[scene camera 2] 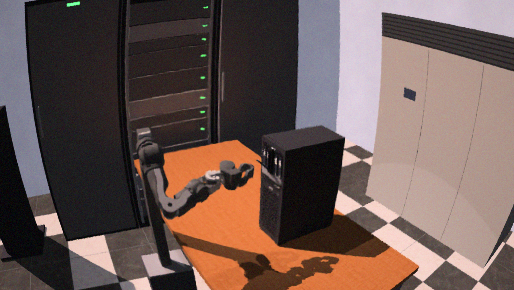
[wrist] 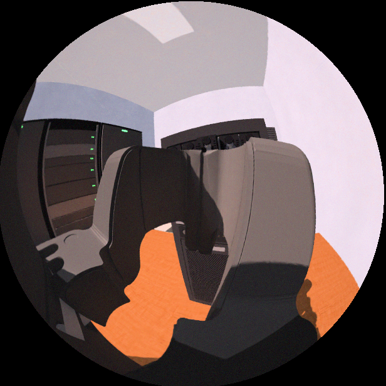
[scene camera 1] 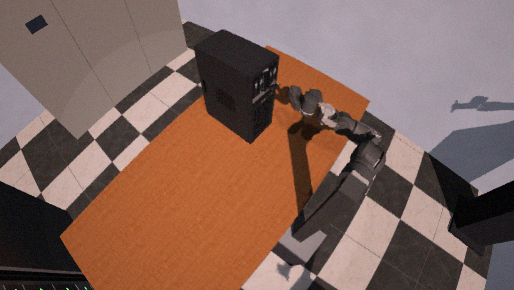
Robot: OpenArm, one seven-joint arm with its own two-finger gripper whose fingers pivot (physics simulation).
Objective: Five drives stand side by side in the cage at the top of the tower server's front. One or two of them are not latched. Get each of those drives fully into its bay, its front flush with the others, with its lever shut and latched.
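Note:
The black tower server (scene camera 1: 235,82) (scene camera 2: 312,185) stands upright on the orange table. Its drive cage (scene camera 1: 265,80) (scene camera 2: 271,159) is at the top of the front. A dark lever (scene camera 1: 274,86) (scene camera 2: 259,162) sticks out from the cage; which drive it belongs to, and how far each drive sits in, is too small to tell. In the wrist view the upper parts of some drives (wrist: 207,143) show above the fingers, which hide the rest. My gripper (scene camera 1: 291,95) (scene camera 2: 251,171) (wrist: 206,203) is shut and empty, a little in front of the server's upper front, apart from it.
The orange table (scene camera 1: 175,200) (scene camera 2: 215,150) (wrist: 150,310) extends around the server. Black rack cabinets (scene camera 2: 75,125) (wrist: 120,137) stand behind the table in scene camera 2, and a beige cabinet (scene camera 1: 90,60) (scene camera 2: 450,150) stands beyond the server. The arm reaches in over the table's edge.

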